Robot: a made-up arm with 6 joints. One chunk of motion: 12 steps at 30 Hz.
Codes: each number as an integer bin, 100 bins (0 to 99) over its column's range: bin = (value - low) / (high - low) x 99, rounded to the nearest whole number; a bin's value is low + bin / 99 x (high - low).
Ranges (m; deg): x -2.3..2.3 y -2.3..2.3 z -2.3..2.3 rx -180..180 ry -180..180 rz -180..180
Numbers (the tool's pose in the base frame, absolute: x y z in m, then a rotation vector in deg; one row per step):
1: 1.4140 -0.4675 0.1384 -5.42 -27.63 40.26
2: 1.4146 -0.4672 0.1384 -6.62 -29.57 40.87
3: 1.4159 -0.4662 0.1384 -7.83 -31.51 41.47
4: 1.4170 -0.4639 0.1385 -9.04 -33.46 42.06
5: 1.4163 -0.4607 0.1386 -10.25 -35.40 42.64
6: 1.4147 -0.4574 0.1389 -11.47 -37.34 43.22
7: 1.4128 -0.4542 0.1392 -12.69 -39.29 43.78
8: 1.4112 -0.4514 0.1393 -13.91 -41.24 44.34
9: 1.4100 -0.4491 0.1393 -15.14 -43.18 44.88
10: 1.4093 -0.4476 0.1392 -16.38 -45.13 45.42
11: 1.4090 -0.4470 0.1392 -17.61 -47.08 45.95
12: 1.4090 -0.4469 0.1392 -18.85 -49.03 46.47
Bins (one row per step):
1: 80 39 52 48 42 61
2: 80 39 52 48 41 61
3: 80 39 52 47 41 61
4: 80 40 52 47 40 61
5: 80 40 52 47 40 61
6: 80 40 52 46 39 61
7: 80 40 52 46 39 62
8: 80 40 52 46 38 62
9: 80 40 52 45 38 62
10: 80 40 52 45 37 62
11: 80 40 52 45 37 62
12: 80 40 52 44 36 62

